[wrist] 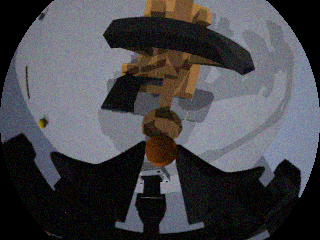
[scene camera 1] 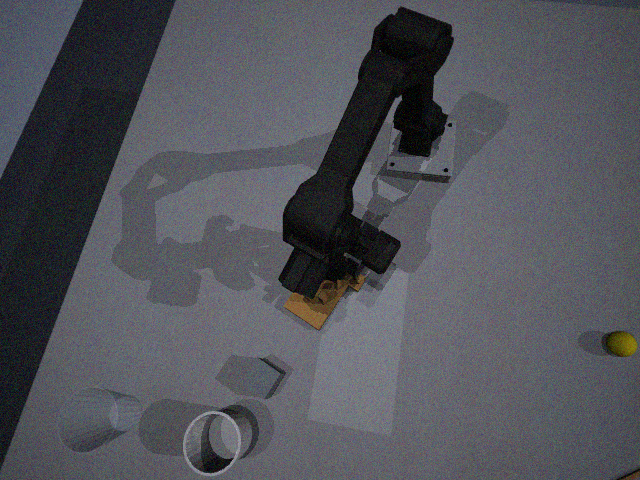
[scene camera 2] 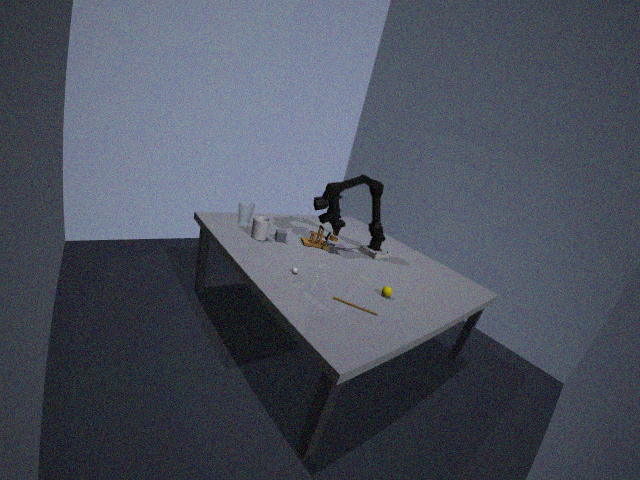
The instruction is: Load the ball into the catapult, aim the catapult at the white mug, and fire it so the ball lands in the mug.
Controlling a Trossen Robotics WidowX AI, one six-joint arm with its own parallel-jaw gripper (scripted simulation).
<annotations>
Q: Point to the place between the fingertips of my gripper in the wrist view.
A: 160,146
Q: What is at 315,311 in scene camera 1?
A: A wooden catapult.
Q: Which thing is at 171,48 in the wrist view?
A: A wooden catapult.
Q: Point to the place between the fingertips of my gripper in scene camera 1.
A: At 351,232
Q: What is my gripper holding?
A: An orange ball.
</annotations>
